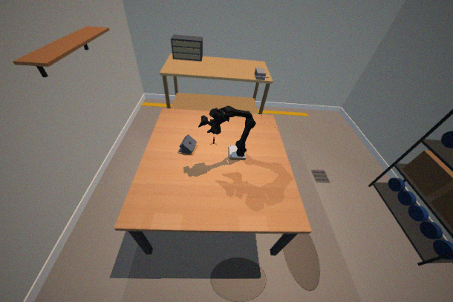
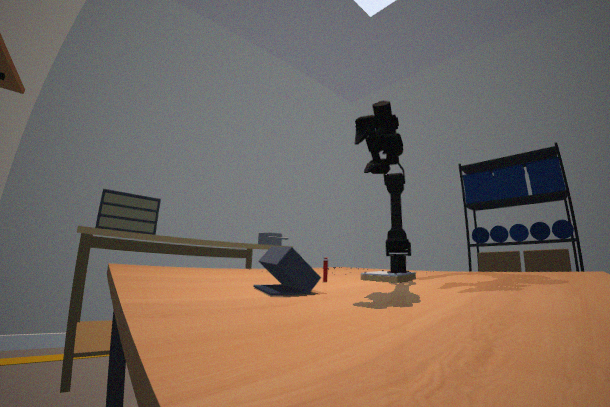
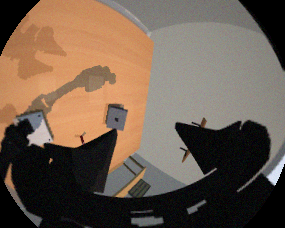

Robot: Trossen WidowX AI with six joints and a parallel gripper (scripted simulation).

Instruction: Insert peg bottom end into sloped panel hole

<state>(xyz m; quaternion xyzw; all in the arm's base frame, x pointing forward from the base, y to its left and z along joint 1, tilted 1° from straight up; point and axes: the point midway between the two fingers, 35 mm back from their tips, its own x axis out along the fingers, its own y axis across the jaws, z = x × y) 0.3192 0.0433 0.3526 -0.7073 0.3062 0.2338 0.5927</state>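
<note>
The red peg is 11 cm behind my gripper tip, 20 cm to the right of it and 30 cm below it. The rest, counted from my gripper tip: sloped panel (12 cm ahead, 15 cm to the right, 30 cm below).
</note>
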